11 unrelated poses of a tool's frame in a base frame.
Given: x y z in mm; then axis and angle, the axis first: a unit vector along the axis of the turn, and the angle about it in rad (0 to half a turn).
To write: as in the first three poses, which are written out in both.
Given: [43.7, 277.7, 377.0, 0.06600, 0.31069, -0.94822, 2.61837]
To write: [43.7, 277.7, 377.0, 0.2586, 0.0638, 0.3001, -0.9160]
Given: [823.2, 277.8, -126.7, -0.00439, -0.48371, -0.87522, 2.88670]
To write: [823.2, 277.8, -126.7, 0.1271, -0.0044, -0.4798, -0.8681]
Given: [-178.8, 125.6, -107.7, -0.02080, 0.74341, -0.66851, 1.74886]
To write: [-178.8, 125.6, -107.7, 0.6414, -0.0160, 0.5703, -0.5129]
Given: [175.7, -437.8, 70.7, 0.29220, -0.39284, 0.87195, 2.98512]
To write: [175.7, -437.8, 70.7, 0.0782, 0.2913, -0.3916, 0.8693]
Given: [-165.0, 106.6, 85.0, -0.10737, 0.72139, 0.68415, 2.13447]
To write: [-165.0, 106.6, 85.0, 0.4825, -0.0940, 0.6318, 0.5992]
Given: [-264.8, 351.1, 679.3, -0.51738, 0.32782, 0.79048, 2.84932]
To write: [-264.8, 351.1, 679.3, 0.1456, -0.5119, 0.3243, 0.7821]
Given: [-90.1, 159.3, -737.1, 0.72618, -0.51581, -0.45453, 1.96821]
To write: [-90.1, 159.3, -737.1, 0.5536, 0.6047, -0.4296, -0.3785]
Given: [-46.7, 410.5, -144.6, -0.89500, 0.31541, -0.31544, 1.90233]
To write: [-46.7, 410.5, -144.6, 0.5807, -0.7286, 0.2568, -0.2568]
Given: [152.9, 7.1, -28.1, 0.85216, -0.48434, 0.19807, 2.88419]
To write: [152.9, 7.1, -28.1, 0.1283, 0.8451, -0.4803, 0.1964]
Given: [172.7, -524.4, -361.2, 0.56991, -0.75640, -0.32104, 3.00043]
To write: [172.7, -524.4, -361.2, 0.0705, 0.5685, -0.7545, -0.3202]
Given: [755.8, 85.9, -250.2, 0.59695, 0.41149, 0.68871, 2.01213]
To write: [755.8, 85.9, -250.2, 0.5352, 0.5043, 0.3476, 0.5818]
